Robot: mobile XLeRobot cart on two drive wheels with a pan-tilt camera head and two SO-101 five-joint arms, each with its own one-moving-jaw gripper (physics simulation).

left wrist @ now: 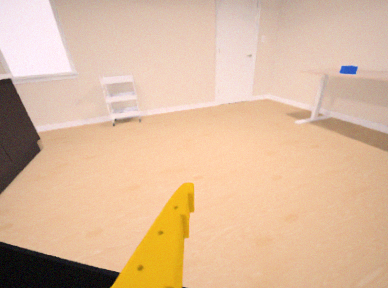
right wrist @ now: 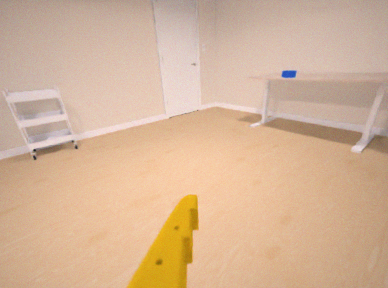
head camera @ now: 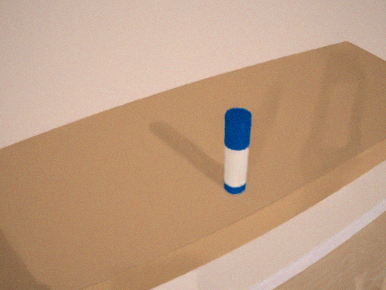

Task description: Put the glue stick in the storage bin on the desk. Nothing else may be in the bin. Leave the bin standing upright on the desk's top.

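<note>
A glue stick with a blue cap, white label and blue base stands upright on a brown wooden top in the head view, near its front edge. The blue storage bin sits far off on the desk, at the upper right of both wrist views; its inside is hidden. My left gripper shows one yellow notched jaw, so it is fully open, and no thing touches the jaw. My right gripper likewise shows one notched jaw and is fully open. Neither gripper shows in the head view.
A white three-tier cart stands by the far wall, left of a white door. A dark cabinet stands at the left of the left wrist view. Shadows fall across the wooden top.
</note>
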